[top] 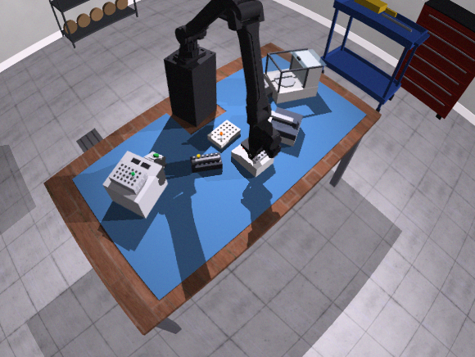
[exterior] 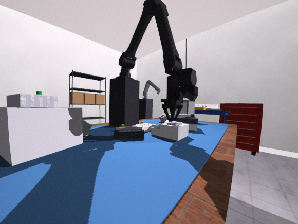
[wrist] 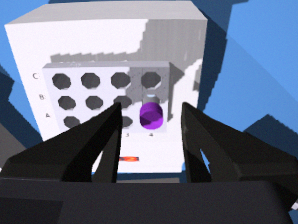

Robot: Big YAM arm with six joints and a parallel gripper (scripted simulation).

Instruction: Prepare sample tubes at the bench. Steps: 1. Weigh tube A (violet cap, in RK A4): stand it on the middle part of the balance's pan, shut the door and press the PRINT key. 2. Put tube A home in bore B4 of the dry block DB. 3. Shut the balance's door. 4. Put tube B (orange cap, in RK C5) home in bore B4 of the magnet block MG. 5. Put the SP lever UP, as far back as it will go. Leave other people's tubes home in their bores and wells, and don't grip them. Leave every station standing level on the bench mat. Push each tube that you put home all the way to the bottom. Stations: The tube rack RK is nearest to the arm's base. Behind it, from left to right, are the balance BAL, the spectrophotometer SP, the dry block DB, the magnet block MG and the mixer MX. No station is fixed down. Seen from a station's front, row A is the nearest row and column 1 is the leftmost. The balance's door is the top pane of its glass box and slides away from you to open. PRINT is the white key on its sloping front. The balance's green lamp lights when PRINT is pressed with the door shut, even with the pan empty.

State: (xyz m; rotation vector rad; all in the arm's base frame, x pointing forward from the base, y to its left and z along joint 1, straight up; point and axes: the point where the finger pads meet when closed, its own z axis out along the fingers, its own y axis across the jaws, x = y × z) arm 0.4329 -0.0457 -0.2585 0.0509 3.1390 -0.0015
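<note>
Now: the violet-capped tube 2 cm below my hand. The rest, counted from my hand: magnet block MG 14 cm behind, 13 cm to the right, 6 cm below; tube rack RK 21 cm behind, 7 cm below, 3 cm to the left; dry block 5 cm below, 3 cm to the left, 3 cm behind.
</note>
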